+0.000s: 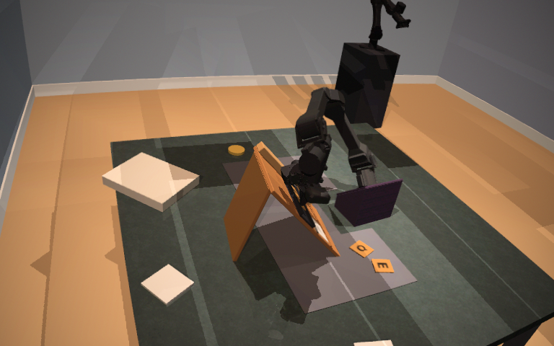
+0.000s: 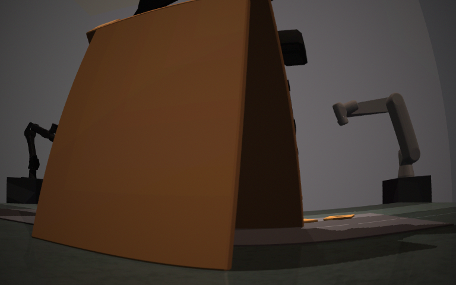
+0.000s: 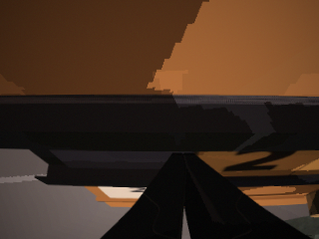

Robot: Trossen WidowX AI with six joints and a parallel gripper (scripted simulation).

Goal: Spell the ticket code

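My gripper tip is now 10 mm past the orange tile marked 2 and 30 mm to the left of it. From my gripper tip the other things lie so: white ticket 50 mm behind, 30 mm to the left, 80 mm below; then cream box 330 mm ahead, 460 mm to the right, 140 mm below; then grey mat 150 mm behind, 110 mm to the right, 160 mm below.
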